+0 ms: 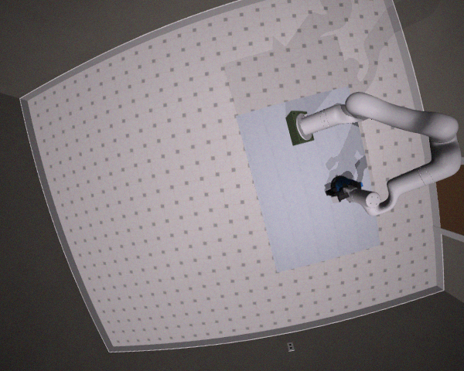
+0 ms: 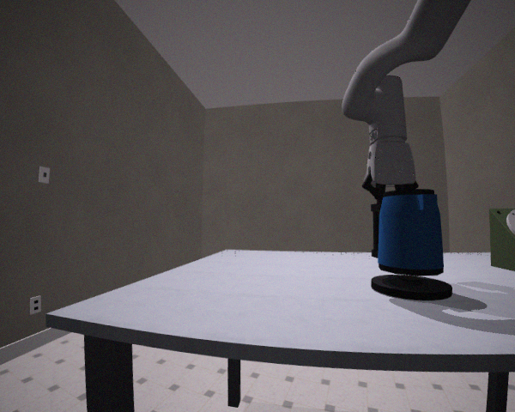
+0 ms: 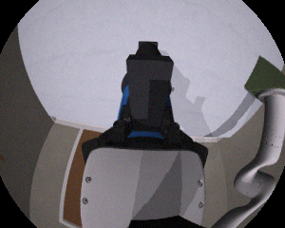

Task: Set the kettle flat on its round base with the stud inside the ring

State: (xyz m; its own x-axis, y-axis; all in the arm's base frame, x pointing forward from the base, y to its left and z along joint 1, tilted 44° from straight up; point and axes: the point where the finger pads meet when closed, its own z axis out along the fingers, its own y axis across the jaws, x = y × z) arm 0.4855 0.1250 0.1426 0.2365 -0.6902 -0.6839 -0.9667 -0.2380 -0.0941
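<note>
Right now the blue kettle is 50 mm below my hand, 30 mm to the left of it and 10 mm behind it. From my hand the other things lie so: black round base: 160 mm below, 70 mm to the left, 20 mm behind.
</note>
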